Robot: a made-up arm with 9 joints. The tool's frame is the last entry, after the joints. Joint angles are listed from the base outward. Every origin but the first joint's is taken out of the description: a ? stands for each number. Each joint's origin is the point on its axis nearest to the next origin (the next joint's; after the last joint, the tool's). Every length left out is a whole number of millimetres.
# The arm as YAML. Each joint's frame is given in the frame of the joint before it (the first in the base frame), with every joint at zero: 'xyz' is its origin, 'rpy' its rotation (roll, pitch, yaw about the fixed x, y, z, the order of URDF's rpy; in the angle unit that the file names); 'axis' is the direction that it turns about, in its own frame. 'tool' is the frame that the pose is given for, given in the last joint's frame.
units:
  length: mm
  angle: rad
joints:
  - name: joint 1
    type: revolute
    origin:
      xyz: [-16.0, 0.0, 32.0]
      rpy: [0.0, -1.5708, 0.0]
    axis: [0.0, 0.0, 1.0]
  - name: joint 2
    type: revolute
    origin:
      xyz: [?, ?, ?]
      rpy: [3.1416, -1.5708, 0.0]
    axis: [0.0, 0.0, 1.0]
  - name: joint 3
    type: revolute
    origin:
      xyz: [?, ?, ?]
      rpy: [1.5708, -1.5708, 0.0]
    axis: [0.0, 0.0, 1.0]
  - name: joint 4
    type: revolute
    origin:
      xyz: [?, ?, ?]
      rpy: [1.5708, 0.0, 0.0]
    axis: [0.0, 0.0, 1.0]
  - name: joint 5
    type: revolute
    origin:
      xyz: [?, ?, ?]
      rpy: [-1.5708, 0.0, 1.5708]
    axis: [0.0, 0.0, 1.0]
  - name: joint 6
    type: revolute
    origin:
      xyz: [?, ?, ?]
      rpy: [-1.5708, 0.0, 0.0]
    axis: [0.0, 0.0, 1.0]
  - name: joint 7
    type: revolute
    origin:
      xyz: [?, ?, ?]
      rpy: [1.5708, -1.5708, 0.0]
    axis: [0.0, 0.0, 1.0]
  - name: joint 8
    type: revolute
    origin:
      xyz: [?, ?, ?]
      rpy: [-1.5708, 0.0, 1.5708]
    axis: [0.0, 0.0, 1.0]
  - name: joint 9
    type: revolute
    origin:
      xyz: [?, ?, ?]
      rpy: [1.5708, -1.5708, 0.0]
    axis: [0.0, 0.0, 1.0]
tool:
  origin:
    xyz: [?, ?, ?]
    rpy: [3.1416, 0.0, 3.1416]
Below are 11 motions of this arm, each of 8 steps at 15 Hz.
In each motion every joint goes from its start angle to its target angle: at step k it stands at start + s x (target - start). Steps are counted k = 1, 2, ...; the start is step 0. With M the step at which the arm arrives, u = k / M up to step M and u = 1 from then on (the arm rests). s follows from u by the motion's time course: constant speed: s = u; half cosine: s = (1 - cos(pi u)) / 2; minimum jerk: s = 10 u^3 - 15 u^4 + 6 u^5.
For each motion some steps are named. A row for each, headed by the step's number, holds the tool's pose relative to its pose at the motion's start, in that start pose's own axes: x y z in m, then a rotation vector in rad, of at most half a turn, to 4 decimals.
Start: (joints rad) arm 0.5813 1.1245 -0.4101 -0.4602 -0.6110 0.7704 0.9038 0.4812 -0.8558
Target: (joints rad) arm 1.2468 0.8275 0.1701 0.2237 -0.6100 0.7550 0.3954 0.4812 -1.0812
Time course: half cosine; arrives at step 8
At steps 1, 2, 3, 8:
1: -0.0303 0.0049 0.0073 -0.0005 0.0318 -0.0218
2: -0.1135 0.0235 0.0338 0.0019 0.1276 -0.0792
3: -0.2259 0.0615 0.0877 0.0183 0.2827 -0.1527
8: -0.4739 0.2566 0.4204 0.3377 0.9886 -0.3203

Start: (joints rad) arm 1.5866 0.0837 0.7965 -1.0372 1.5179 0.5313 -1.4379 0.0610 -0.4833
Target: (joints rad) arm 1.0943 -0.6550 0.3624 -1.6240 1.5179 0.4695 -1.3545 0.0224 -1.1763
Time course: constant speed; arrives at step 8
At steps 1, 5, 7, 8:
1: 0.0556 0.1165 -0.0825 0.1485 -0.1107 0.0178
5: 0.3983 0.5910 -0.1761 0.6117 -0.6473 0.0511
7: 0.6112 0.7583 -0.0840 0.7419 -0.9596 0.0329
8: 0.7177 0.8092 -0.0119 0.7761 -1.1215 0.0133

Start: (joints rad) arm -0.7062 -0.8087 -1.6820 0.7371 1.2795 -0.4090 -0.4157 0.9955 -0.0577
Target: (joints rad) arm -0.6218 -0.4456 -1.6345 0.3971 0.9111 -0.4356 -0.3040 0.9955 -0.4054
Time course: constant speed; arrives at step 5
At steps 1, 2, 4, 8:
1: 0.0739 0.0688 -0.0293 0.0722 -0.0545 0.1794
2: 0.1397 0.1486 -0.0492 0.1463 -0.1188 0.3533
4: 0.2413 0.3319 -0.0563 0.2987 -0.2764 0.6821
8: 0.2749 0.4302 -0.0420 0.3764 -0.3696 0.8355

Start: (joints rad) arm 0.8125 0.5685 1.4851 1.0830 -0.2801 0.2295 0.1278 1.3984 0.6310
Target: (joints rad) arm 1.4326 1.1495 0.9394 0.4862 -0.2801 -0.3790 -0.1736 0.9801 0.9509
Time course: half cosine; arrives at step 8
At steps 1, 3, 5, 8:
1: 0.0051 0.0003 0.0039 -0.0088 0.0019 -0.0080
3: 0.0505 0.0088 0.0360 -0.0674 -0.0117 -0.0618
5: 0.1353 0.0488 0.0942 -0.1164 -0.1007 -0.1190
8: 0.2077 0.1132 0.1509 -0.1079 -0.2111 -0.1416

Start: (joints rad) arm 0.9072 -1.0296 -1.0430 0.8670 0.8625 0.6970 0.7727 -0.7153 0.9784
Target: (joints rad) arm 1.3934 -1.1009 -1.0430 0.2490 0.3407 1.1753 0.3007 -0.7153 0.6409
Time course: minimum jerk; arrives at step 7
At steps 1, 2, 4, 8:
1: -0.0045 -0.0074 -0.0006 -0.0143 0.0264 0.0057
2: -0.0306 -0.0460 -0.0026 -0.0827 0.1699 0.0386
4: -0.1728 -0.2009 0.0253 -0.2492 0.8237 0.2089
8: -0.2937 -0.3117 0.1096 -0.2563 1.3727 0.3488

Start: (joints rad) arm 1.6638 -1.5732 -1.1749 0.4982 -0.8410 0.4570 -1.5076 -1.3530 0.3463
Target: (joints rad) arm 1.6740 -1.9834 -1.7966 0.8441 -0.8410 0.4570 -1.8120 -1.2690 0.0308
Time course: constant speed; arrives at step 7
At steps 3, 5, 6, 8:
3: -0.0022 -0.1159 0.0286 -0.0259 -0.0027 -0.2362
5: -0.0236 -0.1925 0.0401 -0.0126 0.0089 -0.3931
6: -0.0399 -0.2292 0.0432 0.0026 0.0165 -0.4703
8: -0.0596 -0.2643 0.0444 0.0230 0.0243 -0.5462

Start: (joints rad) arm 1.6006 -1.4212 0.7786 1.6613 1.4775 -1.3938 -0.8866 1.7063 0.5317
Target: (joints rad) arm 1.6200 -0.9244 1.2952 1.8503 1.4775 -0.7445 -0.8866 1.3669 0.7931
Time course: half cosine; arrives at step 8
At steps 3, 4, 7, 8:
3: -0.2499 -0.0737 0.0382 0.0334 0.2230 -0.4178
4: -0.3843 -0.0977 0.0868 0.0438 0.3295 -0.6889
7: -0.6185 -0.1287 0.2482 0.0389 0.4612 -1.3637
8: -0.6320 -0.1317 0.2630 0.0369 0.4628 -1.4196

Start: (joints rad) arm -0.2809 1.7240 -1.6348 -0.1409 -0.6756 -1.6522 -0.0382 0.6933 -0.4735
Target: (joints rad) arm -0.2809 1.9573 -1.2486 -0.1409 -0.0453 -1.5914 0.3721 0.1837 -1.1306
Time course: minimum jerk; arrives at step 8
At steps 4, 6, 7, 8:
4: 0.0501 0.2676 -0.1307 0.5687 -0.0073 0.4445
6: 0.0558 0.4585 -0.1273 0.9694 -0.0822 0.7527
7: 0.0546 0.4933 -0.1170 1.0506 -0.1047 0.8138
8: 0.0543 0.4993 -0.1149 1.0652 -0.1090 0.8247

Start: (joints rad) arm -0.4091 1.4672 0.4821 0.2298 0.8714 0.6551 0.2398 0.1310 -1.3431
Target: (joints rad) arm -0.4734 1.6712 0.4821 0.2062 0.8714 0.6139 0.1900 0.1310 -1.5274
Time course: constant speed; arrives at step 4
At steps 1, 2, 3, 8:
1: 0.0165 -0.0112 0.0051 -0.0073 0.0000 0.1086
2: 0.0340 -0.0213 0.0105 -0.0157 0.0005 0.2170
3: 0.0524 -0.0301 0.0163 -0.0253 0.0017 0.3254
8: 0.0716 -0.0376 0.0223 -0.0360 0.0037 0.4336

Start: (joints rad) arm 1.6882 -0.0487 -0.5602 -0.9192 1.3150 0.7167 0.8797 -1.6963 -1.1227
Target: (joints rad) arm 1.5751 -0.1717 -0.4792 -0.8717 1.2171 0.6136 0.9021 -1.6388 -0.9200
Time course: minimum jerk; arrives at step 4
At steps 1, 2, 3, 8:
1: 0.0002 0.0021 -0.0042 -0.0050 0.0000 -0.0129
2: 0.0023 0.0095 -0.0191 -0.0273 -0.0011 -0.0612
3: 0.0061 0.0159 -0.0318 -0.0543 -0.0044 -0.1081
8: 0.0074 0.0173 -0.0347 -0.0621 -0.0057 -0.1201

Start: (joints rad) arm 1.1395 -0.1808 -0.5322 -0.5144 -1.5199 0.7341 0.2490 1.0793 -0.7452
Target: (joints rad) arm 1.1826 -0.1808 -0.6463 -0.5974 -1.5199 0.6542 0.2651 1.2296 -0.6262
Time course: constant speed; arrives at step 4
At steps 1, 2, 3, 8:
1: -0.0227 -0.0403 0.0094 -0.0734 0.0380 -0.0272
2: -0.0442 -0.0796 0.0220 -0.1480 0.0729 -0.0549
3: -0.0643 -0.1177 0.0376 -0.2237 0.1045 -0.0831
8: -0.0831 -0.1544 0.0559 -0.3004 0.1329 -0.1116

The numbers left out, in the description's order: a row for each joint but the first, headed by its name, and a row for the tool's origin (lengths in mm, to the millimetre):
joint 2: 62.0 98.0 0.0
joint 3: 33.0 -406.0 0.0
joint 4: 1.0 160.0 0.0
joint 5: 79.0 -338.0 0.0
joint 6: 264.0 -65.0 0.0
joint 7: -1.0 -86.0 0.0
joint 8: 202.0 362.0 0.0
joint 9: 34.0 -385.0 0.0
tool: 62.0 -95.0 0.0

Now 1 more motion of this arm.
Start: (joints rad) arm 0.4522 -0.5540 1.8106 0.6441 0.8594 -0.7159 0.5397 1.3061 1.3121
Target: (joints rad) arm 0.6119 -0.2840 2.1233 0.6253 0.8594 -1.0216 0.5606 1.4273 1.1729
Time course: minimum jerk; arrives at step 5
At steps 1, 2, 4, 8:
1: 0.0259 -0.0090 0.0113 -0.0069 -0.0413 -0.0094
2: 0.1378 -0.0529 0.0777 -0.0433 -0.2281 -0.0483
4: 0.3528 -0.1652 0.3387 -0.1586 -0.6859 -0.1256
8: 0.3671 -0.1749 0.3693 -0.1707 -0.7287 -0.1318

